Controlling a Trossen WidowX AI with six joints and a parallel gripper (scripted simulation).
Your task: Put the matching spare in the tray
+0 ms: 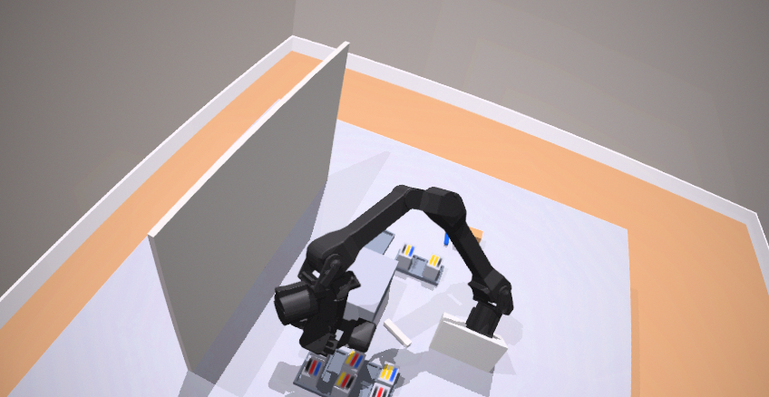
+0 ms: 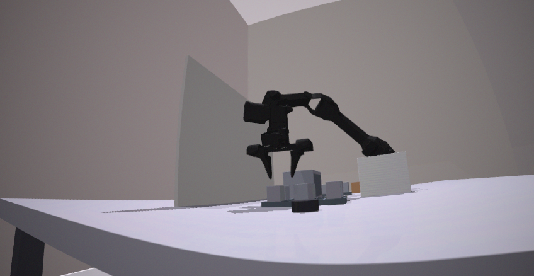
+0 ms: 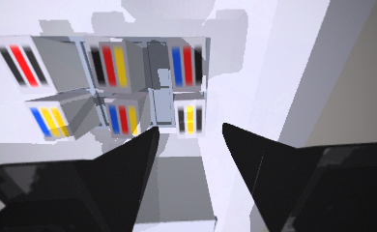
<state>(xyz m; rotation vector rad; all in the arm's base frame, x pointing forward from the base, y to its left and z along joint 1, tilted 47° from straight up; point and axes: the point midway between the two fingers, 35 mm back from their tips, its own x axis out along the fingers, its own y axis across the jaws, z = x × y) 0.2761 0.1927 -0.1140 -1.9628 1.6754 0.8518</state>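
My gripper tip is 70 mm short of the flat grey tray, 350 mm to the left of it and 70 mm above it. Round my gripper tip: black disc (130 mm behind, 170 mm to the left, 60 mm below); then grey wall panel (250 mm ahead, 150 mm to the right, 150 mm above); then tan block (150 mm behind, 520 mm to the right, 50 mm below).
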